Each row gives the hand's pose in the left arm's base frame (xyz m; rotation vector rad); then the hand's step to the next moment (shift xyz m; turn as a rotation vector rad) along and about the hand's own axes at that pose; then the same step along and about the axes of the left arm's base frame.
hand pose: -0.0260 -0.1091 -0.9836 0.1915 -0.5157 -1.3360
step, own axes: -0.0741 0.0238 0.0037 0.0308 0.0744 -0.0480
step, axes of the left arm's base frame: 0.0087 0.0773 -0.0051 0.0917 -0.0194 -0.0031
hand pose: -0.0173 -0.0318 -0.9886 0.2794 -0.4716 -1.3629
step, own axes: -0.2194 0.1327 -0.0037 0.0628 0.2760 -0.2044
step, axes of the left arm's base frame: 0.0875 0.2400 0.0221 0.3457 -0.0238 -0.0427
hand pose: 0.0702 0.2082 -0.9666 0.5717 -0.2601 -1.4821
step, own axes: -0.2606 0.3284 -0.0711 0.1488 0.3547 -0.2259
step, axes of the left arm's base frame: 0.2942 0.2657 0.1539 0.4321 -0.1047 -0.0360
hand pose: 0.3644 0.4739 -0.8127 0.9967 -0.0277 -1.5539
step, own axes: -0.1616 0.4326 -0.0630 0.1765 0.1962 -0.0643
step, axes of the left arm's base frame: 0.3673 0.0467 0.2831 0.2124 -0.1657 -0.0348
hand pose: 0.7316 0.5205 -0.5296 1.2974 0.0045 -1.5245
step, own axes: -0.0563 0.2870 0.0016 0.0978 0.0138 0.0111
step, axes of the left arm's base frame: 0.1880 -0.0820 0.2085 0.0192 -0.0798 -0.0561
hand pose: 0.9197 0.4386 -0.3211 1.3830 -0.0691 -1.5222
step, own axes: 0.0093 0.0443 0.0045 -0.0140 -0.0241 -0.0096
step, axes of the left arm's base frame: 0.0259 -0.0296 0.0229 -0.0104 0.0262 -0.0086
